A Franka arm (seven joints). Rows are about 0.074 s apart.
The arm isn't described. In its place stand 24 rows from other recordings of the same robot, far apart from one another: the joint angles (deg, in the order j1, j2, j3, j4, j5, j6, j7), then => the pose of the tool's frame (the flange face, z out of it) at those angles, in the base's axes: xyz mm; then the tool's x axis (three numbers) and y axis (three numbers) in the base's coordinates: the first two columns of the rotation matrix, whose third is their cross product.
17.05 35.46 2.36 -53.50 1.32 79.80 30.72 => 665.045 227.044 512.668 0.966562 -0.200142 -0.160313 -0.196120 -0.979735 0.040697
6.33 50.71 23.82 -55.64 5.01 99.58 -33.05 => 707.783 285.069 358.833 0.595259 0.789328 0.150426 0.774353 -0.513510 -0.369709
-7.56 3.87 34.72 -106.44 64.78 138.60 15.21 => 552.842 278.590 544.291 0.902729 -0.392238 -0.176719 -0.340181 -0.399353 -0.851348
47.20 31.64 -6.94 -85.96 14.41 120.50 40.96 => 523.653 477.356 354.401 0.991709 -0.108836 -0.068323 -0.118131 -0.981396 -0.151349
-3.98 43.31 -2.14 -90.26 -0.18 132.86 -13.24 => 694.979 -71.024 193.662 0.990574 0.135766 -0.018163 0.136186 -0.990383 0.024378
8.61 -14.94 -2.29 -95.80 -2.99 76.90 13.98 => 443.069 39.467 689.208 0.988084 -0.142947 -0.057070 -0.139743 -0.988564 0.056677
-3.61 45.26 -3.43 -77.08 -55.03 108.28 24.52 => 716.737 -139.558 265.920 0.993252 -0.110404 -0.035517 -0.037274 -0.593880 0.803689
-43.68 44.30 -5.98 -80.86 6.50 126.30 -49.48 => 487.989 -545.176 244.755 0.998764 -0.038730 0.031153 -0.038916 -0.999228 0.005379
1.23 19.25 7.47 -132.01 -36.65 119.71 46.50 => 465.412 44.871 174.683 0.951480 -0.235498 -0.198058 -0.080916 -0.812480 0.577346
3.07 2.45 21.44 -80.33 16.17 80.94 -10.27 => 488.402 253.252 672.316 0.799835 0.599471 0.029977 0.580831 -0.760440 -0.290458
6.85 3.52 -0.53 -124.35 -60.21 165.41 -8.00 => 563.469 113.291 418.366 0.313338 0.941129 0.126868 0.633944 -0.306766 0.709936
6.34 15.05 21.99 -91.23 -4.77 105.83 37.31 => 575.283 276.429 491.183 0.989224 -0.146409 -0.001001 -0.146398 -0.989010 -0.020657
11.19 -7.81 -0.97 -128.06 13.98 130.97 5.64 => 509.592 97.359 446.926 0.985889 -0.079524 0.147304 -0.044643 -0.972990 -0.226491
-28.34 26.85 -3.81 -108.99 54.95 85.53 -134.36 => 516.820 -213.111 255.022 0.169633 0.358027 0.918173 0.985095 -0.088558 -0.147465
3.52 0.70 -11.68 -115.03 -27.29 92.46 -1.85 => 499.770 -119.170 433.107 0.907290 -0.082259 -0.412382 0.100289 -0.910052 0.402178
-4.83 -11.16 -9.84 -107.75 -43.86 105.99 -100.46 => 485.814 -191.771 624.065 -0.075104 0.739213 -0.669271 0.996852 0.072754 -0.031508
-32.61 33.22 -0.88 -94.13 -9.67 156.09 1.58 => 609.679 -393.734 332.839 0.799551 -0.370146 0.472980 -0.478354 -0.868665 0.128832
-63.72 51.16 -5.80 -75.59 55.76 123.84 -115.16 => 309.149 -681.643 205.578 0.731899 0.214949 0.646623 0.219184 -0.972775 0.075278
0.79 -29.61 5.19 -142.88 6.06 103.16 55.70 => 366.303 48.251 451.060 0.595372 -0.790602 -0.143110 -0.783070 -0.610854 0.116866
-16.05 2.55 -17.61 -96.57 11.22 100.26 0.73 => 493.065 -303.466 563.022 0.805465 -0.592406 0.016799 -0.580472 -0.794320 -0.179189
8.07 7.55 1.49 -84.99 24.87 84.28 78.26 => 566.798 143.573 593.155 0.326342 -0.835701 -0.441707 -0.922191 -0.384070 0.045318
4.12 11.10 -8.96 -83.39 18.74 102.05 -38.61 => 632.936 -16.203 589.970 0.830927 0.481030 0.279589 0.532689 -0.832883 -0.150162
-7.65 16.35 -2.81 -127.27 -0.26 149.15 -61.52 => 550.945 -101.586 254.938 0.622030 0.782356 0.031577 0.777541 -0.621948 0.092794
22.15 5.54 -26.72 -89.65 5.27 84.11 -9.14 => 565.846 -23.153 570.694 0.981518 0.084058 -0.171923 0.071764 -0.994482 -0.076524
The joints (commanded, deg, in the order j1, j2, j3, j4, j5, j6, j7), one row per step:
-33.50, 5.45, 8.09, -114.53, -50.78, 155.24, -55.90
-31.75, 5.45, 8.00, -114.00, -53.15, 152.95, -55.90
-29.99, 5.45, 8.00, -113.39, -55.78, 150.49, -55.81
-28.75, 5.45, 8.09, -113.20, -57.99, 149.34, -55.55
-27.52, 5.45, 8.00, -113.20, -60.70, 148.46, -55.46
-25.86, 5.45, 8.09, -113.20, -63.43, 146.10, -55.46
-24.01, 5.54, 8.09, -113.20, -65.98, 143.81, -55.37
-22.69, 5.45, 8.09, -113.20, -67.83, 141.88, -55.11
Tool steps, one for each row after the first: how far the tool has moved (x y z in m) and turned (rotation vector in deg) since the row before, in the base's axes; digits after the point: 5 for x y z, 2 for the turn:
0.00583, 0.01314, 0.00014, -2.32, 2.04, 1.28
0.00580, 0.01363, 0.00089, -2.65, 1.98, 1.24
0.00404, 0.01175, -0.00051, -1.96, 1.12, 1.38
0.00288, 0.01059, -0.00184, -2.39, 1.30, 1.72
0.00319, 0.01380, -0.00329, -2.85, 2.14, 1.24
0.00339, 0.01463, -0.00366, -2.73, 1.90, 1.21
0.00158, 0.00985, -0.00094, -2.11, 1.13, 0.50

